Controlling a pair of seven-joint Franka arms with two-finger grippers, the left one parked.
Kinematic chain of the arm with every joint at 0, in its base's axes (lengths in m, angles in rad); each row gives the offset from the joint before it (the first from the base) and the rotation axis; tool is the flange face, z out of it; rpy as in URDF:
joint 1: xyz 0 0 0.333 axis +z
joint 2: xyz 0 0 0 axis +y
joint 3: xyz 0 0 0.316 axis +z
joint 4: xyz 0.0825 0 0 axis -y
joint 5: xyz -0.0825 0 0.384 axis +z
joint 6: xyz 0 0 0 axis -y
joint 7: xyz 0.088 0 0 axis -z
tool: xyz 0 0 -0.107 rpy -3.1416 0 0
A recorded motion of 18 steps. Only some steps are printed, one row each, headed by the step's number.
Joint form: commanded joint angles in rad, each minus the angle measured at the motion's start. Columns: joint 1, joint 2, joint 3, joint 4, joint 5, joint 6, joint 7.
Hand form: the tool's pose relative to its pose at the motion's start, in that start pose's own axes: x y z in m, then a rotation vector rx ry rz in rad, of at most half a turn. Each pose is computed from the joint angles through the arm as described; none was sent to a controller.
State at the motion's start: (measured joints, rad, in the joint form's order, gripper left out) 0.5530 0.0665 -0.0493 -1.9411 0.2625 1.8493 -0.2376
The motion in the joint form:
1: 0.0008 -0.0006 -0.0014 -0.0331 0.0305 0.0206 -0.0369
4: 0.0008 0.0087 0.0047 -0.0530 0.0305 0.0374 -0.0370
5: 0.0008 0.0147 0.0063 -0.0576 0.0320 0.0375 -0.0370
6: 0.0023 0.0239 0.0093 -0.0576 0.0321 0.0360 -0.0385
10: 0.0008 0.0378 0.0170 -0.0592 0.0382 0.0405 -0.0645
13: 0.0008 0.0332 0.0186 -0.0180 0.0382 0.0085 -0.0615
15: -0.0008 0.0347 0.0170 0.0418 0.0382 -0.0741 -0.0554
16: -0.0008 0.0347 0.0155 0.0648 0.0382 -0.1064 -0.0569
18: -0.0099 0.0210 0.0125 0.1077 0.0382 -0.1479 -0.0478
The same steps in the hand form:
1: -0.0027 0.0016 0.0131 0.0285 -0.0034 -0.0191
4: -0.0026 0.0022 0.0265 0.0283 -0.0167 -0.0171
5: -0.0025 0.0026 0.0319 0.0310 -0.0267 -0.0154
6: -0.0012 0.0015 0.0374 0.0323 -0.0382 -0.0187
10: 0.0011 0.0003 0.0459 0.0393 -0.0483 -0.0445
13: 0.0048 -0.0061 0.0276 0.0403 -0.0361 -0.0557
15: 0.0058 -0.0122 0.0073 0.0519 -0.0599 -0.0636
16: 0.0057 -0.0146 -0.0008 0.0561 -0.0689 -0.0704
18: 0.0037 -0.0157 -0.0260 0.0573 -0.0523 -0.0661

